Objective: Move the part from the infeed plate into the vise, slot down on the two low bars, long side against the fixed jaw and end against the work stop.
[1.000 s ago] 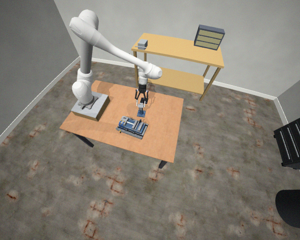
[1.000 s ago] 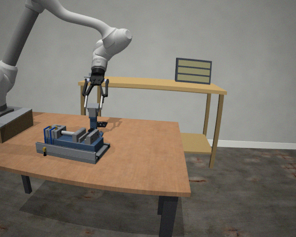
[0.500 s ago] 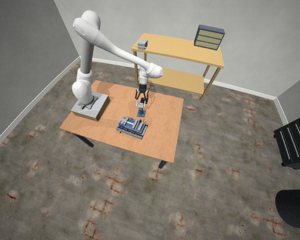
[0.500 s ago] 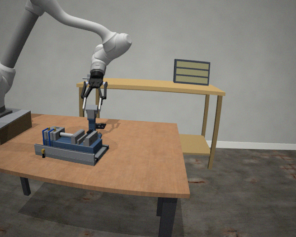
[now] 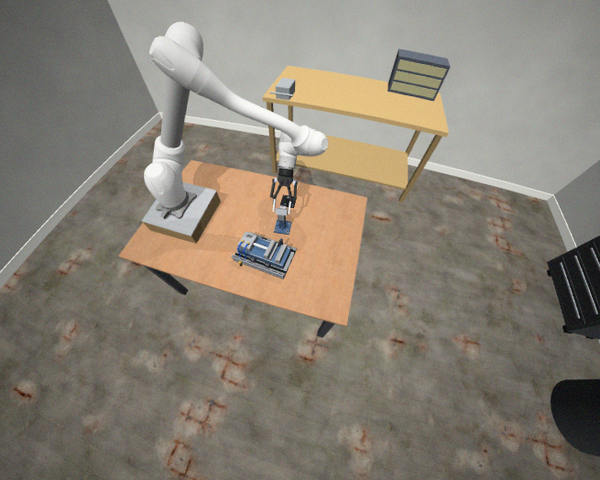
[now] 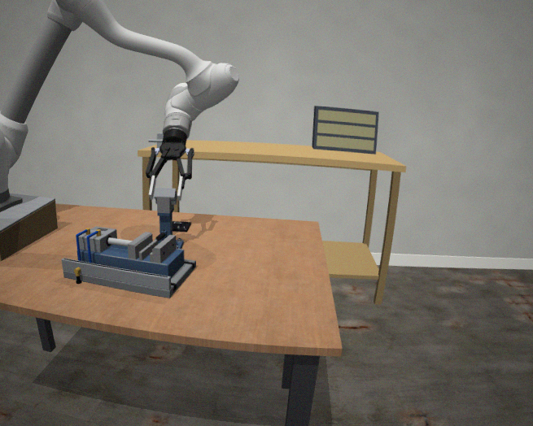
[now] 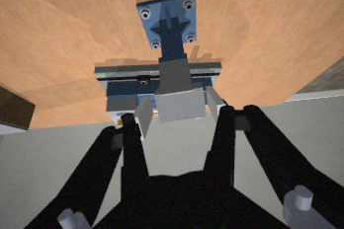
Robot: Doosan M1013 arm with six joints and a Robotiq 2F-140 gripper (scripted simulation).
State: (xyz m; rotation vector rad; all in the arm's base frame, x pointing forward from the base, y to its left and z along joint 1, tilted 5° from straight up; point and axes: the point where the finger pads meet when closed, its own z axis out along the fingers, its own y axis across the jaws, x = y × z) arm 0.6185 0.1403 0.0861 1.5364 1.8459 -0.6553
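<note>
Now: the part 1 cm ahead of my hand, 2 cm to the right of it and 2 cm below it. Also, from my hand: work stop 5 cm ahead, 17 cm to the right, 8 cm below; then V-block base 1 cm to the right, 17 cm below; then V-block post 1 cm to the right, 11 cm below.
</note>
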